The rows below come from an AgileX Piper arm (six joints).
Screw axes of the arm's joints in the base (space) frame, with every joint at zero. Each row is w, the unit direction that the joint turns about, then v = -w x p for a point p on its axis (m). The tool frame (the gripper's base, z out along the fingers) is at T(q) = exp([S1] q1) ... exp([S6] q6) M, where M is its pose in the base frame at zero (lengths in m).
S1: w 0 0 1 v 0 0 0
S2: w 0 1 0 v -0.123 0 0
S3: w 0 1 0 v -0.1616 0 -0.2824
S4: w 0.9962 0 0.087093 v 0 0.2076 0
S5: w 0 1 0 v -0.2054 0 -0.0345
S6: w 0.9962 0 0.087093 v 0 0.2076 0
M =
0.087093 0 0.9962 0.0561
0 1 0 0
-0.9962 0 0.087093 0.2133
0 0 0 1
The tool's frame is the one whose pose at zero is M.
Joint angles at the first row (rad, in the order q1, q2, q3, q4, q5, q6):
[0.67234, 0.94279, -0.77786, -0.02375, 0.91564, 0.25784]
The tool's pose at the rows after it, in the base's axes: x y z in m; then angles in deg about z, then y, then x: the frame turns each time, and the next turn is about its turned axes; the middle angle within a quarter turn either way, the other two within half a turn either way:
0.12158 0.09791 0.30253 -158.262 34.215 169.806
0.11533 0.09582 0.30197 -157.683 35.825 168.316
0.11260 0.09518 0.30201 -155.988 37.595 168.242
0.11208 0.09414 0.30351 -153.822 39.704 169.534
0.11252 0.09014 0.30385 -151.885 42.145 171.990
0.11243 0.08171 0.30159 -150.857 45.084 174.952
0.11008 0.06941 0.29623 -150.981 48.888 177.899
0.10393 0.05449 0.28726 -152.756 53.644 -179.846
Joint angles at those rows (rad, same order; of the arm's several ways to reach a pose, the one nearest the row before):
[0.67238, 0.88794, -0.75329, 0.01223, 0.90345, 0.23360]
[0.67234, 0.85298, -0.73011, 0.04467, 0.88298, 0.20002]
[0.67241, 0.83400, -0.71668, 0.06283, 0.86010, 0.15911]
[0.67145, 0.82096, -0.71112, 0.05890, 0.83736, 0.12525]
[0.65895, 0.80185, -0.69794, 0.03611, 0.80849, 0.09958]
[0.62475, 0.76639, -0.66668, 0.00818, 0.76760, 0.07600]
[0.57086, 0.70837, -0.61287, -0.01822, 0.70880, 0.05615]
[0.50071, 0.62386, -0.53604, -0.03880, 0.63447, 0.04620]

